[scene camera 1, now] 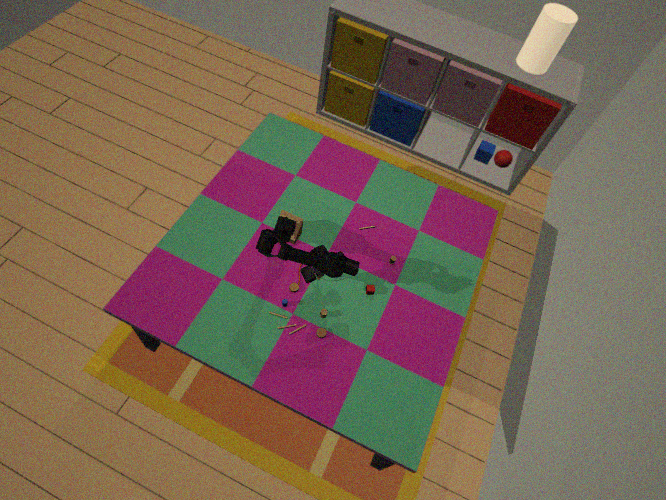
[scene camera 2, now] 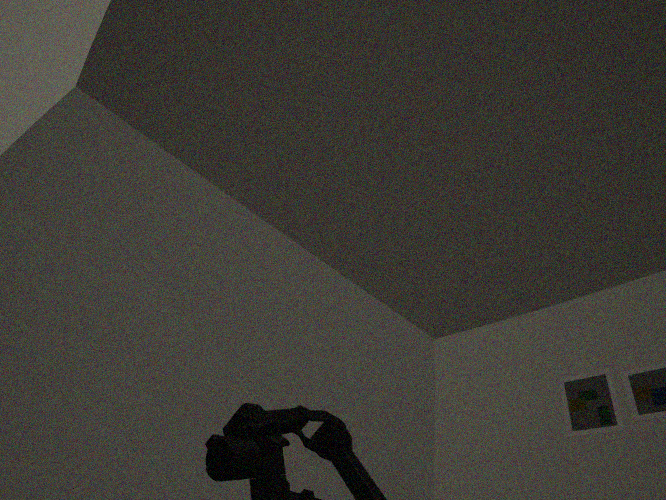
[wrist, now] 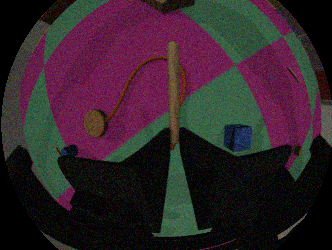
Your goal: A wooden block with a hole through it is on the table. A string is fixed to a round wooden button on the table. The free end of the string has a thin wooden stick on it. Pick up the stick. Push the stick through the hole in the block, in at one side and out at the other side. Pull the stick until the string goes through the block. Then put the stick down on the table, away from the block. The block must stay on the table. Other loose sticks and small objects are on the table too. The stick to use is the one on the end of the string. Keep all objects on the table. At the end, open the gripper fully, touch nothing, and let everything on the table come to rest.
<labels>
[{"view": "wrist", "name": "my gripper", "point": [174, 132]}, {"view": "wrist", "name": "thin wooden stick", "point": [172, 48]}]
</labels>
